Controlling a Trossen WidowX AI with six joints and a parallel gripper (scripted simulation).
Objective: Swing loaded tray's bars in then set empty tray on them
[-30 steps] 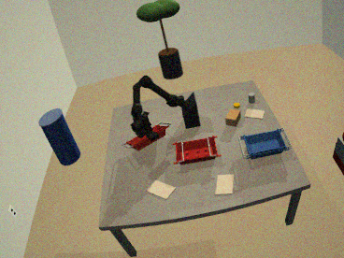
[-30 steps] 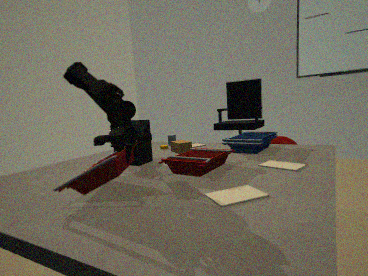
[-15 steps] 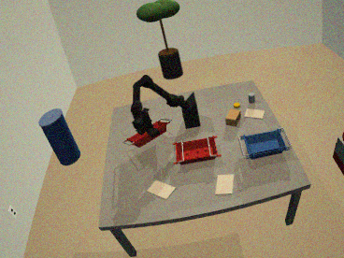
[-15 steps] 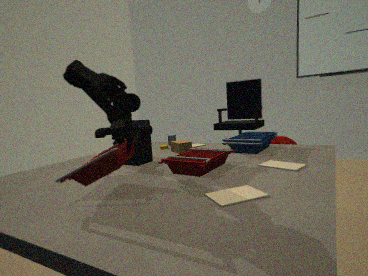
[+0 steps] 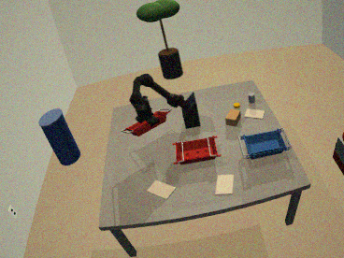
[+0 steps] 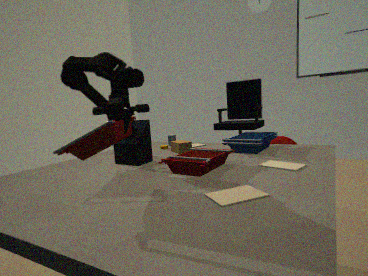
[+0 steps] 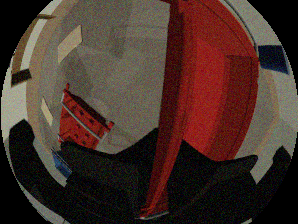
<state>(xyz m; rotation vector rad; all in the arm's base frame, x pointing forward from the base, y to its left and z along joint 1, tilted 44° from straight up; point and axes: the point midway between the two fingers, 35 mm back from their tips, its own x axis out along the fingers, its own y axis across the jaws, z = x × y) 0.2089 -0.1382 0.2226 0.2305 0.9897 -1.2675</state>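
My gripper tip is 70 mm past the red tray and 40 mm to the left of it. Also, from my gripper tip: grey cylinder: 320 mm behind, 780 mm to the left, 140 mm below; small yellow piece: 290 mm behind, 640 mm to the left, 170 mm below; tan block: 120 mm behind, 570 mm to the left, 150 mm below.
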